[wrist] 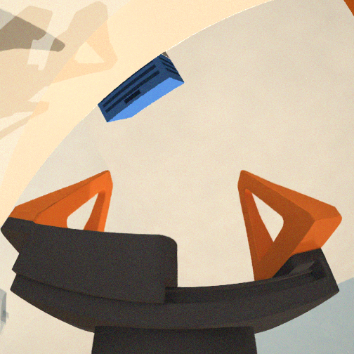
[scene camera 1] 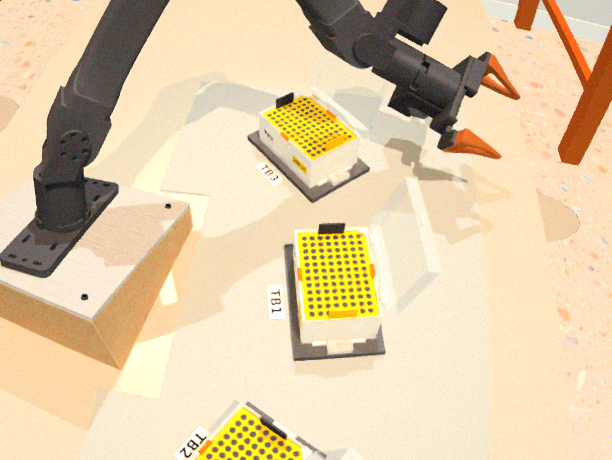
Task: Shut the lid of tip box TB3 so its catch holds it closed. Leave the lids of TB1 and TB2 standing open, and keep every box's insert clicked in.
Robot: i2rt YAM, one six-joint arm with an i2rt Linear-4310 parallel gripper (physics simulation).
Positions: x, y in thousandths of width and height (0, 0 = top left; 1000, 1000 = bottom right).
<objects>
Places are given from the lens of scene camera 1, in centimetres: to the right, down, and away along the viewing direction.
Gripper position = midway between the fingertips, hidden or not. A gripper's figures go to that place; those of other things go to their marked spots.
my gripper (scene camera 1: 833, 277): 28, -14, 70
yellow insert (scene camera 1: 509, 279): 1, -14, 76
yellow insert (scene camera 1: 551, 616): 3, 6, 61
clear lid (scene camera 1: 584, 205): 7, -19, 75
</objects>
